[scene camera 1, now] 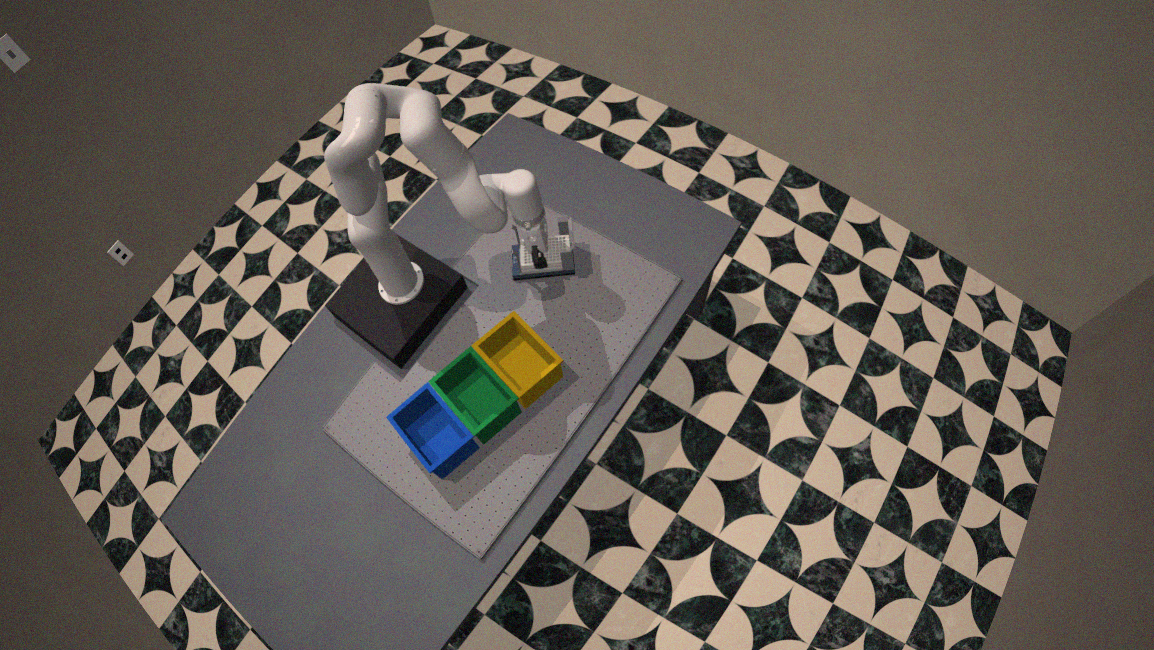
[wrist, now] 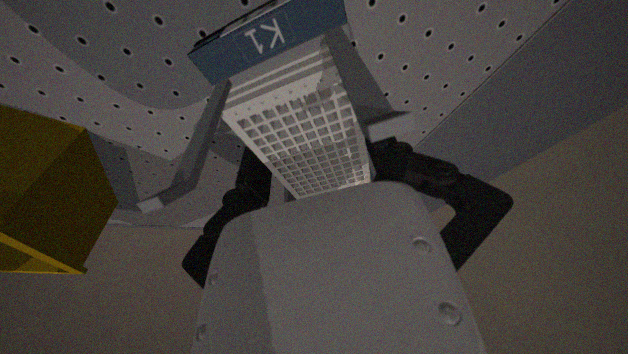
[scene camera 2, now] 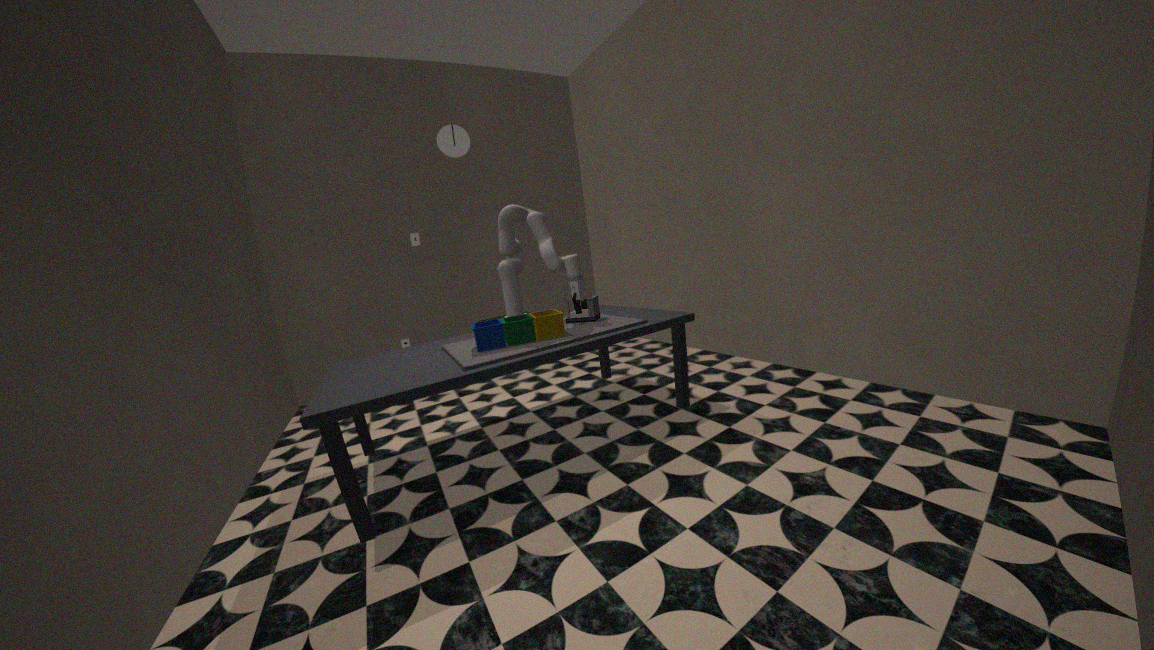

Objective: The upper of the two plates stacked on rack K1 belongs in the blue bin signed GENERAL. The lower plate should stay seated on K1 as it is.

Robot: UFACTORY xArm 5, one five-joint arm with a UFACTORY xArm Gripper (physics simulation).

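Seen in the pictures: gripper, fingertip midpoint: (scene camera 1: pixel 540 252) (wrist: pixel 309 140) (scene camera 2: pixel 582 311); arm's base, origin of the base link: (scene camera 1: pixel 401 283).
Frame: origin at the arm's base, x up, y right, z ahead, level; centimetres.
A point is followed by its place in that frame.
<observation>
Rack K1 (scene camera 1: pixel 557 272) @[z 32.4, x -3.6, y -24.1 cm] (scene camera 2: pixel 583 319) @[z 31.0, x -3.8, y -23.0 cm] (wrist: pixel 305 22) @[z 19.9, x -3.0, y -23.8 cm] has a dark blue base and stands near the back of the pegboard mat. The upper plate (scene camera 1: pixel 557 245) @[z 29.1, x -0.7, y -29.5 cm] (wrist: pixel 310 145) @[z 26.4, x 0.0, y -25.7 cm], white with a grid of square wells, sits on the lower plate (wrist: pixel 275 76) @[z 22.5, x -1.1, y -22.5 cm], whose front edge shows below it. My gripper (scene camera 1: pixel 537 256) @[z 26.6, x -0.7, y -25.7 cm] (scene camera 2: pixel 579 305) @[z 26.6, x -0.7, y -25.7 cm] (wrist: pixel 309 140) @[z 26.6, x -0.7, y -25.7 cm] is down at the stack, with one black finger against each long side, shut on the upper plate. The fingertips' lower ends are hidden. The blue bin (scene camera 1: pixel 457 462) @[z 39.5, x -2.8, y 29.4 cm] (scene camera 2: pixel 489 336) @[z 39.5, x 0.5, y 29.1 cm] looks empty; its sign is not readable.
The green bin (scene camera 1: pixel 498 423) @[z 43.0, x -0.6, y 16.8 cm] (scene camera 2: pixel 519 331) @[z 42.9, x 0.3, y 17.1 cm] touches the blue bin, and the yellow bin (scene camera 1: pixel 541 385) @[z 46.6, x 0.1, y 4.3 cm] (scene camera 2: pixel 549 325) @[z 46.5, x 0.5, y 4.6 cm] (wrist: pixel 55 175) @[z 34.1, x -0.4, y -5.5 cm] stands nearest the rack. Grey guide arms (wrist: pixel 205 135) @[z 24.1, x 2.9, y -19.6 cm] (wrist: pixel 357 75) @[z 19.8, x 3.0, y -25.4 cm] flank the plates. The robot's dark base (scene camera 1: pixel 436 310) @[z 12.6, x -1.5, y 1.0 cm] is beside the mat.
</observation>
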